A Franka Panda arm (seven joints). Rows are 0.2 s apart.
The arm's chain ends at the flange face. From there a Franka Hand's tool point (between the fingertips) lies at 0.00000 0.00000 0.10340 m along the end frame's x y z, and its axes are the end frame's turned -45 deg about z.
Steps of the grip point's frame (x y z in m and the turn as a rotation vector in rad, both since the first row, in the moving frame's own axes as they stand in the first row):
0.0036, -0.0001, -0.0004, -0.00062, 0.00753, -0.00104
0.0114, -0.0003, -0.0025, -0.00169, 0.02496, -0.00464
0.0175, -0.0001, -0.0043, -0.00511, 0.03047, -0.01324
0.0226, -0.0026, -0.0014, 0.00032, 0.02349, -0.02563
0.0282, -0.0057, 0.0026, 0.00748, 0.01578, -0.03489
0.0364, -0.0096, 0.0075, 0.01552, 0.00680, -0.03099
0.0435, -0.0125, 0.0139, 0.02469, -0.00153, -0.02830
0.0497, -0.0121, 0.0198, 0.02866, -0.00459, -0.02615
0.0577, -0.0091, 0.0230, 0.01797, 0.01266, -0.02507
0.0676, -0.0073, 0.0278, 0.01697, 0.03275, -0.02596
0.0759, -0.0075, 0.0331, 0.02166, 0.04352, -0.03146
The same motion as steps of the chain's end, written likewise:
0.0019, -0.0021, -0.0004, 0.00489, 0.00576, -0.00104
0.0059, -0.0066, -0.0025, 0.01645, 0.01884, -0.00464
0.0097, -0.0106, -0.0043, 0.01793, 0.02516, -0.01324
0.0125, -0.0161, -0.0014, 0.01684, 0.01638, -0.02563
0.0153, -0.0223, 0.0026, 0.01645, 0.00587, -0.03489
0.0196, -0.0309, 0.0075, 0.01578, -0.00617, -0.03099
0.0239, -0.0379, 0.0139, 0.01638, -0.01854, -0.02830
0.0290, -0.0420, 0.0198, 0.01702, -0.02351, -0.02615
0.0348, -0.0450, 0.0230, 0.02166, -0.00375, -0.02507
0.0415, -0.0493, 0.0279, 0.03516, 0.01116, -0.02596
0.0468, -0.0542, 0.0332, 0.04609, 0.01546, -0.03146

